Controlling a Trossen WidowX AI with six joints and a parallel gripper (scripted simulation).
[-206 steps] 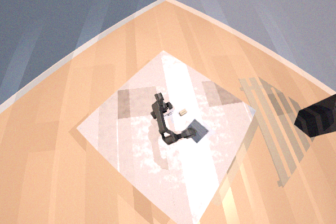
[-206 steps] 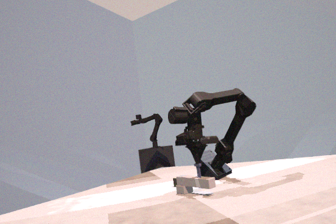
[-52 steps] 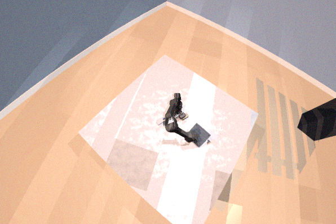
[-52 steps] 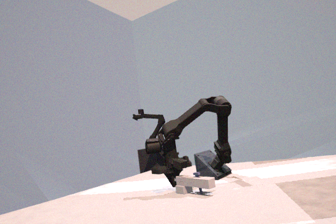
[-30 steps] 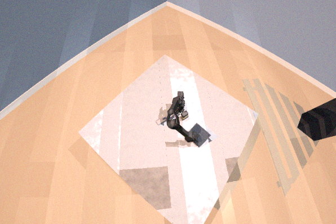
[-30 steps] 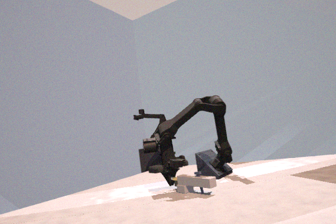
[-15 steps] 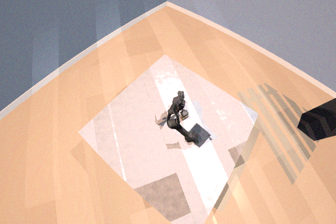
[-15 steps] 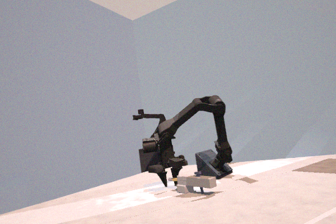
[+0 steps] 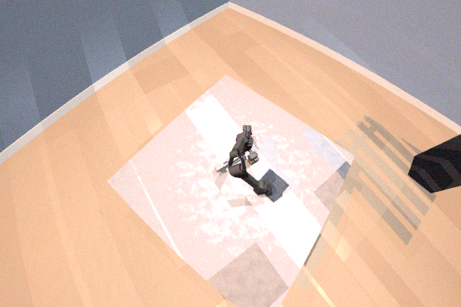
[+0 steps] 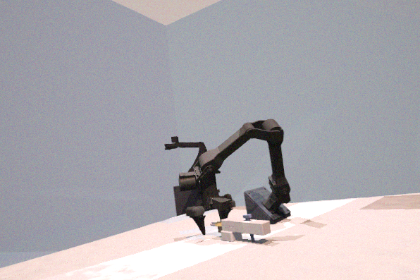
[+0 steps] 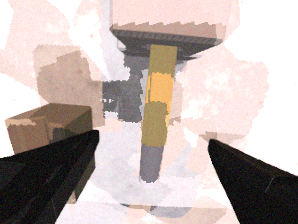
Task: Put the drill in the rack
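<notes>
My gripper tip is now 1 cm short of the yellow drill, 5 cm to the right of it and 3 cm below it. Also, from my gripper tip: pale block (3 cm ahead, 15 cm to the left, 2 cm above); then brown block (8 cm behind); then purple key (4 cm ahead, 17 cm to the left, 3 cm above).
</notes>
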